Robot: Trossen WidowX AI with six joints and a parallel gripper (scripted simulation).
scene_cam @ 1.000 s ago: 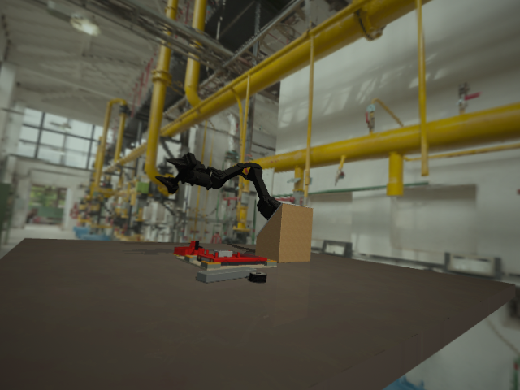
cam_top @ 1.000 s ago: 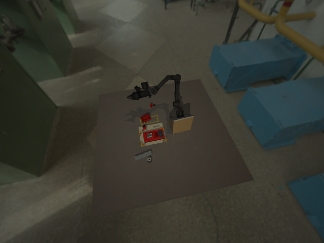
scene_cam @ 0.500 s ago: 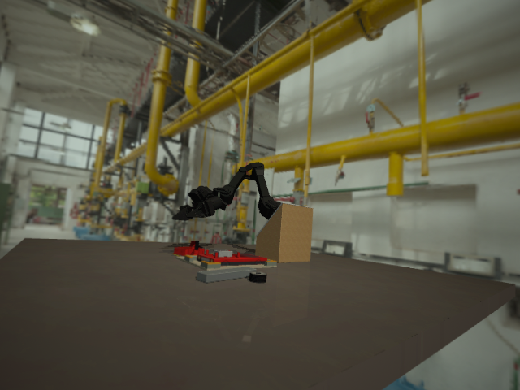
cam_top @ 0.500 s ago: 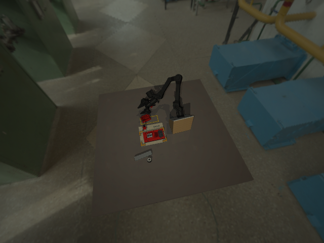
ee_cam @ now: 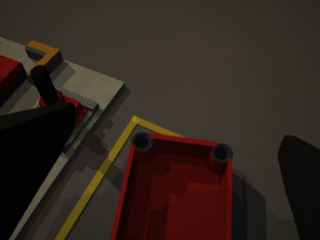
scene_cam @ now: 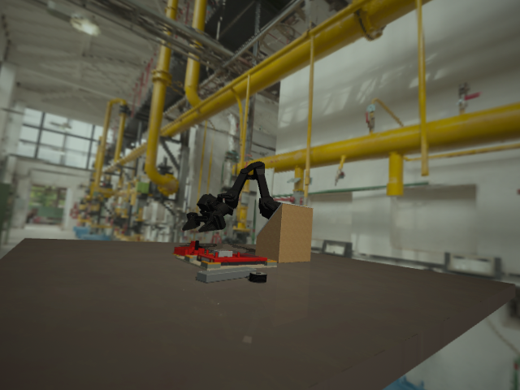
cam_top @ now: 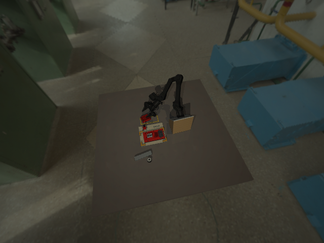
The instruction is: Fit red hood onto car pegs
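My gripper tip is 8 cm above the red hood, 1 cm to the left of it and 1 cm past it. The rest, counted from my gripper tip: grey engine block: 22 cm to the left, 7 cm below, 3 cm behind; then black wheel: 45 cm to the left, 8 cm below, 1 cm behind.
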